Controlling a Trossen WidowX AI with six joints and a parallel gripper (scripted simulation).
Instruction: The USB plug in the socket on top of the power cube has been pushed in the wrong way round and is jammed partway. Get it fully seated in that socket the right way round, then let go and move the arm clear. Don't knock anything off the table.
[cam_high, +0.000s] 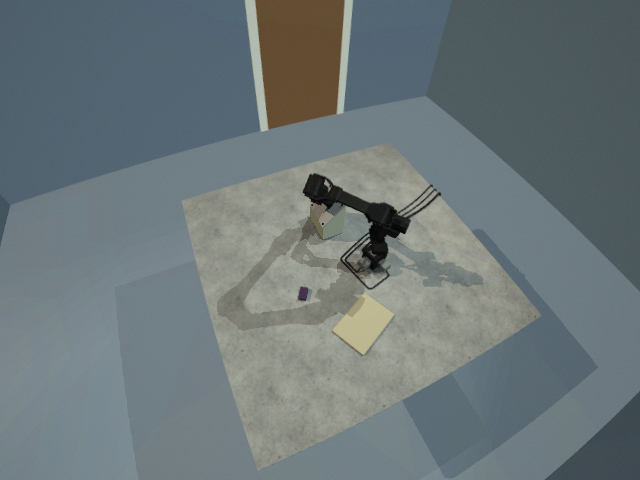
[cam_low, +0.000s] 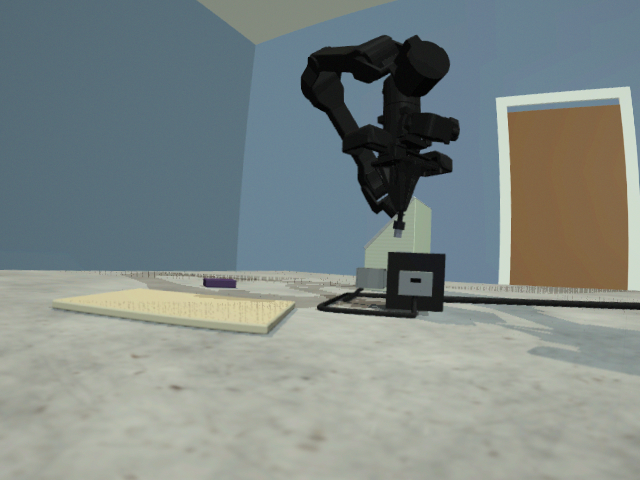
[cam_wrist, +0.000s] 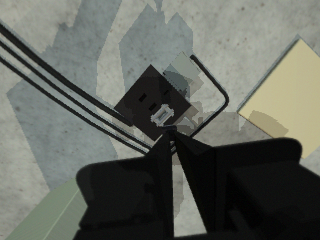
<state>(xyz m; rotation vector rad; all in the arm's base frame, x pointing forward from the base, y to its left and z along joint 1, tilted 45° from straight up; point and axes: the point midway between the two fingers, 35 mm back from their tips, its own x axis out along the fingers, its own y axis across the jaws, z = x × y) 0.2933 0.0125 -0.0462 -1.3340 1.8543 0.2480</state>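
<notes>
Now: gripper tip 2 cm above the USB plug. Also, from my gripper tip: purple block 33 cm to the right, 13 cm below, 1 cm behind; then cream flat pad 22 cm ahead, 18 cm to the right, 13 cm below.
</notes>
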